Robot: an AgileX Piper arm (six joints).
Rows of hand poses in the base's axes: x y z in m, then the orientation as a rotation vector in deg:
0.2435, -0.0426, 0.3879, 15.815, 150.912, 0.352
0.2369, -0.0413, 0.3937, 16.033, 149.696, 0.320
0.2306, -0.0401, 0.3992, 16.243, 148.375, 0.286
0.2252, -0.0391, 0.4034, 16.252, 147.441, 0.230
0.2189, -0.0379, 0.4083, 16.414, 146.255, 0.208
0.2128, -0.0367, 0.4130, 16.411, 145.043, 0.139
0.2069, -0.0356, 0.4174, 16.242, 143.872, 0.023
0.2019, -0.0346, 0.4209, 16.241, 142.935, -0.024
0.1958, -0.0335, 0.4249, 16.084, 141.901, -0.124
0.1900, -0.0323, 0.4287, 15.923, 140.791, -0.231
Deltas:
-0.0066, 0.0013, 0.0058, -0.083, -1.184, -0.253
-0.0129, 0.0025, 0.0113, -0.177, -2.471, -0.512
-0.0183, 0.0035, 0.0155, -0.293, -3.392, -0.603
-0.0246, 0.0047, 0.0204, -0.376, -4.550, -0.818
-0.0307, 0.0059, 0.0251, -0.526, -5.746, -0.927
-0.0366, 0.0070, 0.0295, -0.740, -6.912, -0.922
-0.0416, 0.0080, 0.0330, -0.852, -7.837, -1.007
-0.0477, 0.0091, 0.0370, -1.042, -8.868, -0.996
-0.0535, 0.0103, 0.0408, -1.244, -9.974, -0.990

